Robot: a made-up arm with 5 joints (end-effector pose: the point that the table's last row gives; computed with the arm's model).
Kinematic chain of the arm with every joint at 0, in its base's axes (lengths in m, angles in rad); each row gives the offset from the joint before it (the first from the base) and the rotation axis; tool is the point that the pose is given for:
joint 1: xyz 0 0 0.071 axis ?
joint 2: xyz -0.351 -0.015 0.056 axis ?
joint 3: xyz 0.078 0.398 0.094 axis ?
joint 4: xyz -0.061 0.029 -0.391 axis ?
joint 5: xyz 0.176 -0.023 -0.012 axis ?
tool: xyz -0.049 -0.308 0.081
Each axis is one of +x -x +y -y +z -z.
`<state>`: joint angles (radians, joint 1 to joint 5).
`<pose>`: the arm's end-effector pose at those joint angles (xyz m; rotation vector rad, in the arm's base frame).
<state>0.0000 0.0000 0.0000 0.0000 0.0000</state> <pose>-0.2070 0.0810 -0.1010 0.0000 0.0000 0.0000</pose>
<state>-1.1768 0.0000 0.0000 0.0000 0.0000</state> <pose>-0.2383 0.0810 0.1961 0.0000 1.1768 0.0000</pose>
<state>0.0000 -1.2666 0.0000 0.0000 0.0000</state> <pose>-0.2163 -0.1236 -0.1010 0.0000 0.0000 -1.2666</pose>
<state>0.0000 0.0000 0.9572 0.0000 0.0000</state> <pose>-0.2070 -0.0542 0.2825 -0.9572 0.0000 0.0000</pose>
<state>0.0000 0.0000 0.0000 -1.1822 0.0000</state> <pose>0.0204 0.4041 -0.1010 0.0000 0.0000 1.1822</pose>
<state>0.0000 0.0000 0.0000 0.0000 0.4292</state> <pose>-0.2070 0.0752 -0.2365 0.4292 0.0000 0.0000</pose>
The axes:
joint 1: -y
joint 2: +z
joint 3: -x
joint 4: -z
joint 5: +x

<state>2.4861 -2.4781 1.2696 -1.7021 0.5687</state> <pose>0.6050 -0.1975 -0.1580 1.3307 -1.0882 0.7558</pose>
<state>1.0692 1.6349 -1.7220 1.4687 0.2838</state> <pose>-0.6263 -0.3768 -0.9019 0.2424 0.6660 0.0160</pose>
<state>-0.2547 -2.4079 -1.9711 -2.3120 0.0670</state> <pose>0.0585 -0.5638 0.6813 -1.2973 -1.1637 0.1505</pose>
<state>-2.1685 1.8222 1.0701 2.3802 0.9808</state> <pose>-0.0950 -0.2431 0.3924 0.6327 0.6702 -1.2048</pose>
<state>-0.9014 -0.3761 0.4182 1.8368 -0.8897</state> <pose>-0.1900 0.3281 0.4216 -1.8730 1.0405 -1.7497</pose>
